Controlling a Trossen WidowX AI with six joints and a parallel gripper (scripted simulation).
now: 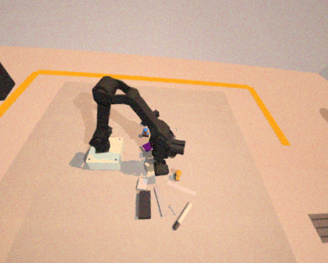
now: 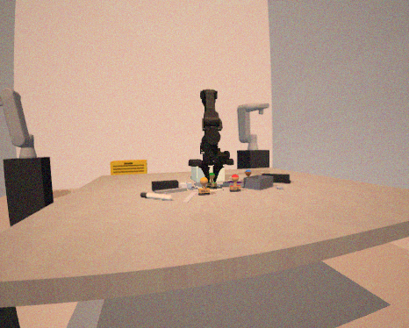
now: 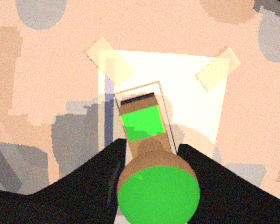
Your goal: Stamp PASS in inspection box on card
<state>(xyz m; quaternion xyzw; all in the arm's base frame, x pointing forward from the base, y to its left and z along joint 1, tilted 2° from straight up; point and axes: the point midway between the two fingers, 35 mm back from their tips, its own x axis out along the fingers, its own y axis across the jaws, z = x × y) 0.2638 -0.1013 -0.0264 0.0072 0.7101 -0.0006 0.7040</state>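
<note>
Now: the green-knobbed stamp right at my gripper tip. Round my gripper tip: orange-knobbed stamp (90 mm ahead, 70 mm to the right, 10 mm below); inspection card (10 mm behind, 10 mm to the right, 30 mm below); red-knobbed stamp (90 mm ahead, 60 mm to the left, 10 mm below).
</note>
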